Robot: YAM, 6 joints.
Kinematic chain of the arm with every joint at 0, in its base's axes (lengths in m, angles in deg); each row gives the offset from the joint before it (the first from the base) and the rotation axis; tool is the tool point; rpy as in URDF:
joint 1: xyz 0 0 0.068 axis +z
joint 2: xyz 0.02 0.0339 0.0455 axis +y
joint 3: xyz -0.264 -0.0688 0 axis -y
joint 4: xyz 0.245 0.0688 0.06 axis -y
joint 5: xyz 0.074 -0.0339 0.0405 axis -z
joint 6: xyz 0.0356 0 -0.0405 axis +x
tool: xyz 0 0 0 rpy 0 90 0
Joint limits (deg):
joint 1: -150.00..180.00
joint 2: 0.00..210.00
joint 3: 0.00..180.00
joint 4: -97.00..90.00
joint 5: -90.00..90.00
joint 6: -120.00..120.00
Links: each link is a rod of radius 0.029 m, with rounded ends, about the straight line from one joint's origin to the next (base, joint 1, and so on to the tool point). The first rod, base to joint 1, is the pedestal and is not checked.
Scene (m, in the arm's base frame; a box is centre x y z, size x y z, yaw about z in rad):
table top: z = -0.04
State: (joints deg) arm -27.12 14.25 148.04 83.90 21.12 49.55
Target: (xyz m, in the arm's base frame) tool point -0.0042 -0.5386 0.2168
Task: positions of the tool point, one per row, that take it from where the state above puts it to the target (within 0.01 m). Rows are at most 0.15 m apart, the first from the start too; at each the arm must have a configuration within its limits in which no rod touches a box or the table.
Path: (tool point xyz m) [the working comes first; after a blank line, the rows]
Joints at the target: 87.79 11.71 149.42 84.41 27.81 49.55
Straight joint move there: clear.

1: -0.5240 0.1050 0.2443
2: -0.5344 -0.0288 0.2404
3: -0.5110 -0.1611 0.2365
4: -0.4554 -0.2835 0.2325
5: -0.3709 -0.3884 0.2286
6: -0.2628 -0.4690 0.2246
7: -0.1380 -0.5201 0.2208
8: -0.0042 -0.5386 0.2168

